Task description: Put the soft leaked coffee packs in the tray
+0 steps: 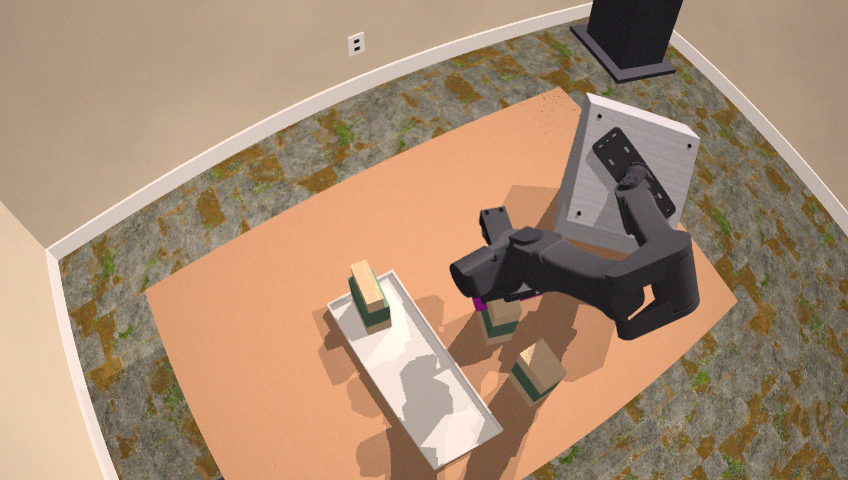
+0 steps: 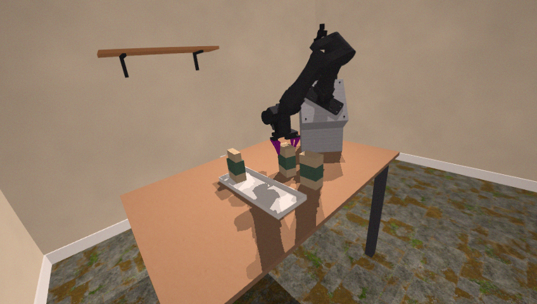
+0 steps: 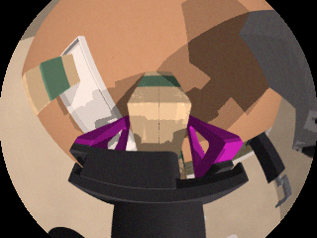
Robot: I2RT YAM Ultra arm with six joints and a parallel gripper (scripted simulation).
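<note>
My hand is 180 mm short of the white tray, 110 mm above it and 30 mm to the right of it.
</note>
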